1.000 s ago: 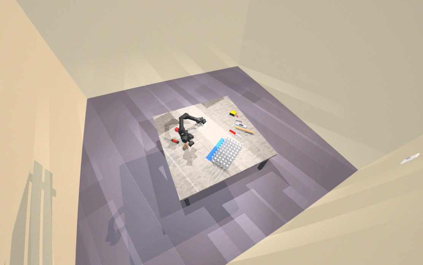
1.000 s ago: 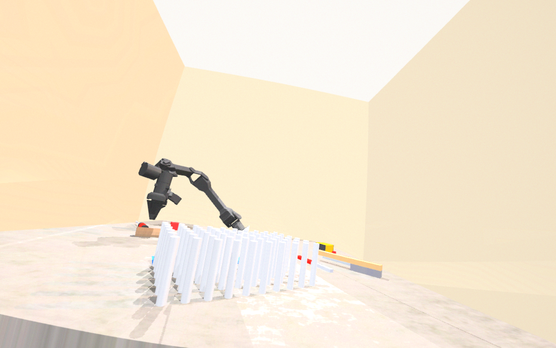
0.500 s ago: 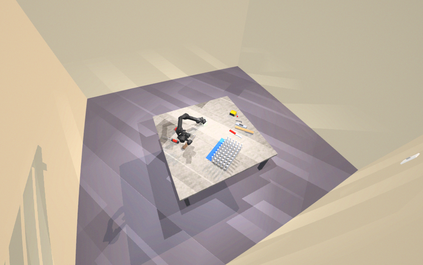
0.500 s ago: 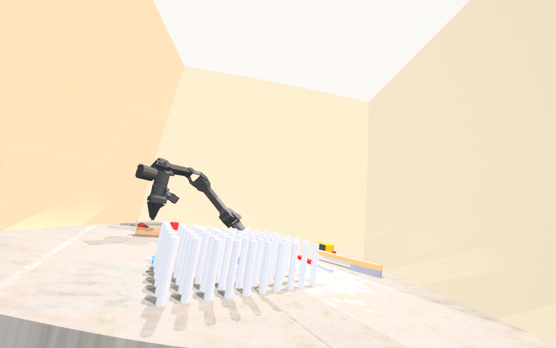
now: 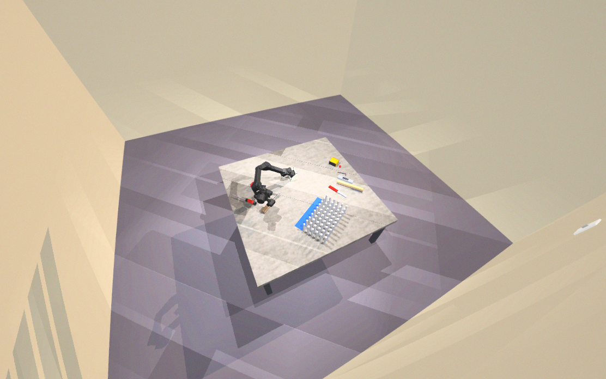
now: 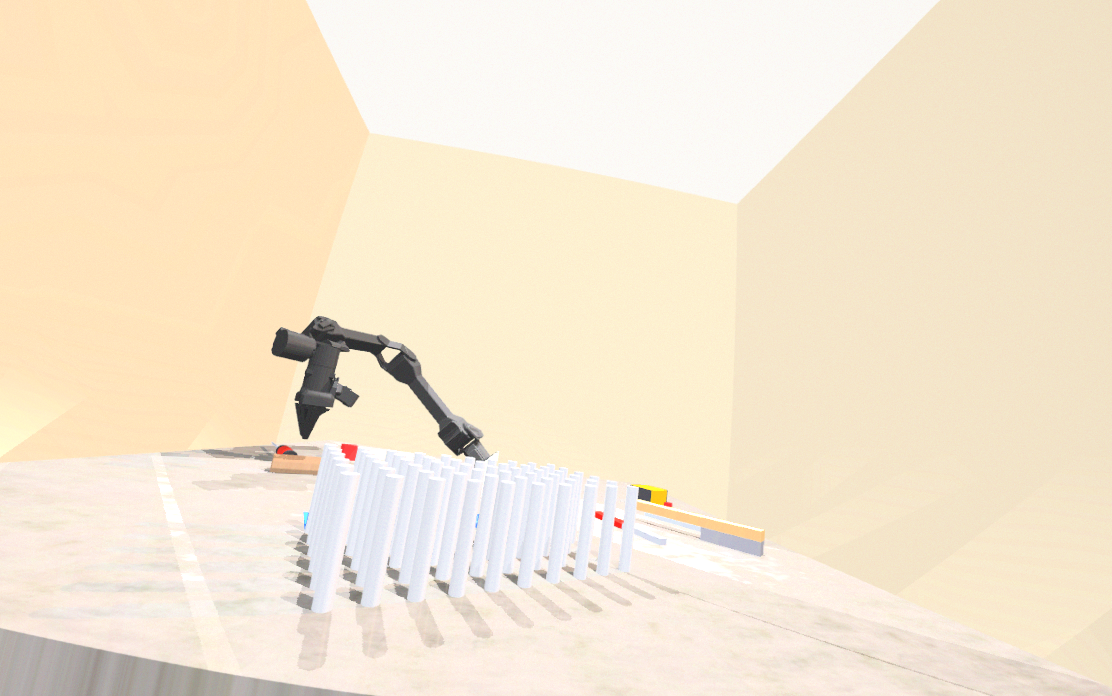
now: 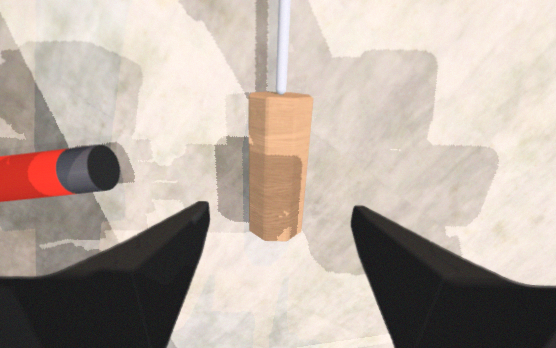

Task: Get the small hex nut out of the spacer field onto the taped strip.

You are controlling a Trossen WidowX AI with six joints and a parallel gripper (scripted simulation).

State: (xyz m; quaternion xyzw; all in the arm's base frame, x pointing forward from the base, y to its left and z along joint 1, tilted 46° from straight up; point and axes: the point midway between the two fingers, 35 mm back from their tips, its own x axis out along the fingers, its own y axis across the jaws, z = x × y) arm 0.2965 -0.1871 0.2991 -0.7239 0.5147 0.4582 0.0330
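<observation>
The tool with pale metal rod is 7 cm behind my gripper tip, 8 cm to the left of it and 6 cm below it. The rest, counted from my gripper tip: red-handled tool 2 cm ahead, 70 cm to the left, 7 cm below; then blue taped strip 16 cm ahead, 36 cm to the left, 7 cm below; then red block 30 cm behind, 5 cm to the right, 6 cm below.
</observation>
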